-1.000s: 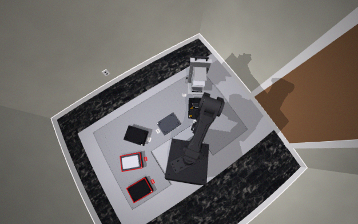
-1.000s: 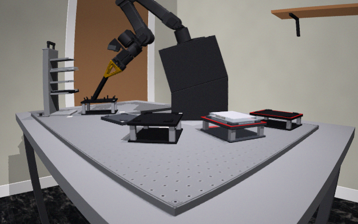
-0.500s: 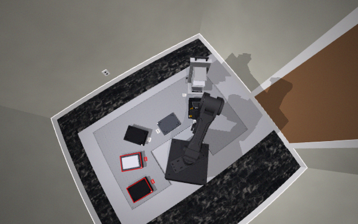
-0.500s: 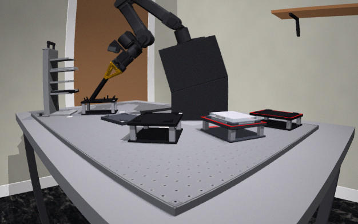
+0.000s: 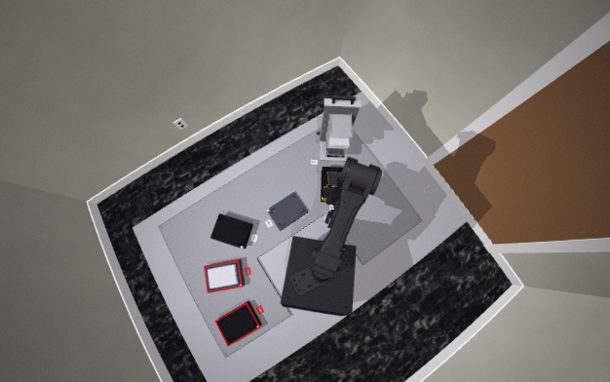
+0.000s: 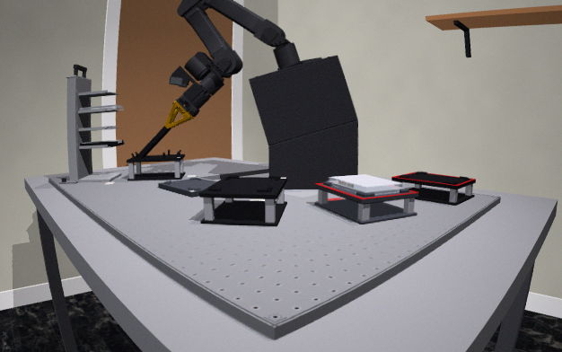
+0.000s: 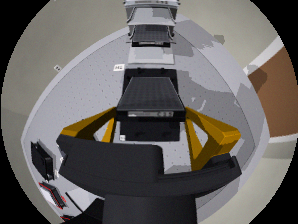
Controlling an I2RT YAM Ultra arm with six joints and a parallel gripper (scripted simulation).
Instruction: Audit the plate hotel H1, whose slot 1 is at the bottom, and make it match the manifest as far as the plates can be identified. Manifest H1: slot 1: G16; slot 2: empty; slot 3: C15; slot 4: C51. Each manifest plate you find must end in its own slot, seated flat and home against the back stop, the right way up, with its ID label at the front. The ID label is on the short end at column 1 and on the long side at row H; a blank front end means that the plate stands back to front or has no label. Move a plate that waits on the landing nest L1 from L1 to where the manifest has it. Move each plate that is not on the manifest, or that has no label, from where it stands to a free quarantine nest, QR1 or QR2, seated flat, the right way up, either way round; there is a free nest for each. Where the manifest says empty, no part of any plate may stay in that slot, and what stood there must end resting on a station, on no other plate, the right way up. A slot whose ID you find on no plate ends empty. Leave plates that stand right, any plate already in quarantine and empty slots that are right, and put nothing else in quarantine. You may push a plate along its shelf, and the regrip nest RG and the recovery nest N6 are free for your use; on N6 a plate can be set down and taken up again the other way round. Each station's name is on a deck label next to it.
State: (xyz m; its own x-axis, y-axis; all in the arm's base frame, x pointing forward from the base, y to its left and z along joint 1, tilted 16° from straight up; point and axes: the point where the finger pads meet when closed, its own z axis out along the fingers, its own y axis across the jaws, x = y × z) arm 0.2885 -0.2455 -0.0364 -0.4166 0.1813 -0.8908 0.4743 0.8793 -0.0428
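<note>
The pinned nest is 4 cm ahead of my hand, 2 cm to the right of it and 10 cm below it. The rest, counted from my hand: hotel foot (22 cm ahead, 12 cm to the right, 15 cm below); H1 deck label (20 cm ahead, 15 cm below); grey plate hotel H1 (26 cm ahead, 15 cm to the right).
</note>
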